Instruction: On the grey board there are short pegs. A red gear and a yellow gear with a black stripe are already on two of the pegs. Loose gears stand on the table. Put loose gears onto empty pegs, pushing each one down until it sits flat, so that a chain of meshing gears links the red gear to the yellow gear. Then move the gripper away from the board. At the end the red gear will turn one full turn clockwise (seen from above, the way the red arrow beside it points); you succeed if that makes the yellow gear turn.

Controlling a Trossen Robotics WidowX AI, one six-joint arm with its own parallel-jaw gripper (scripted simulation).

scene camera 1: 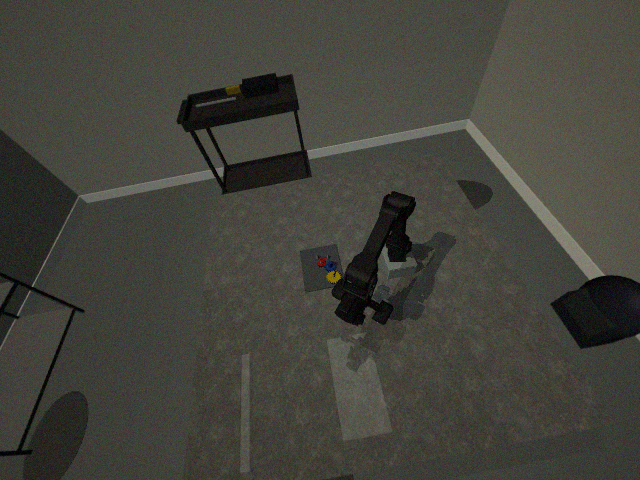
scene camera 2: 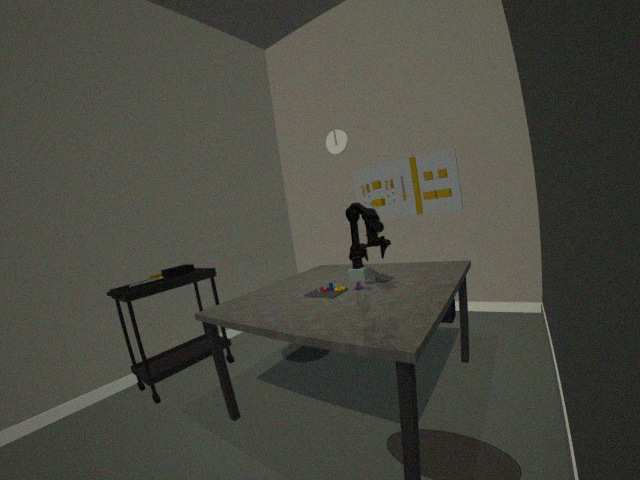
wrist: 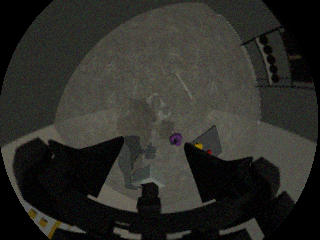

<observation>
The gripper point(scene camera 1: 361, 310) is open, holding nothing.
The gripper is seen too in the wrist view point(wrist: 154, 143).
</observation>
